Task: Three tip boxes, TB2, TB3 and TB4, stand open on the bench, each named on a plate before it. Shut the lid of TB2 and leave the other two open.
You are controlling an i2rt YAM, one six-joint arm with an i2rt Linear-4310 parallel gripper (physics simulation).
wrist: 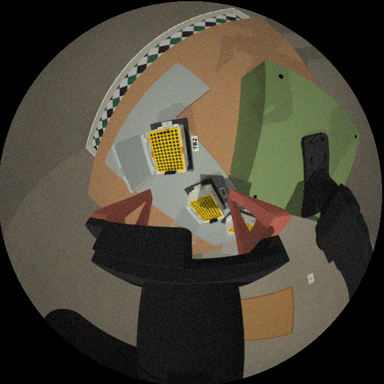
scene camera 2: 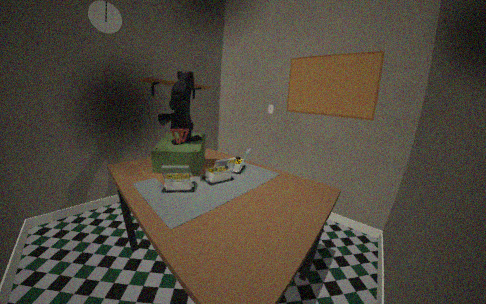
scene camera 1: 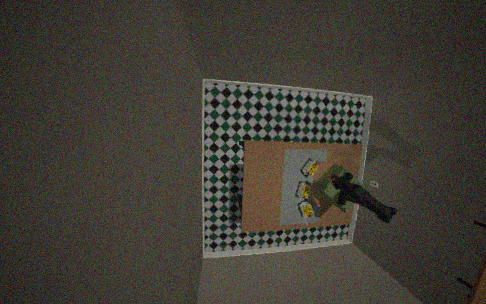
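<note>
TB2 is a white box with a yellow tip rack, named on its plate. Its clear lid stands open on the side away from the plate. The middle box and the third box also stand open; their plates are too small or covered to read surely. My gripper is open, its red fingers wide apart and empty. It hangs above and apart from the boxes; the arm hides its fingers in scene camera 1.
The boxes stand on a grey-blue mat on the wooden table. A large green block stands behind the boxes, under the arm's base. One finger overlaps the third box in the wrist view.
</note>
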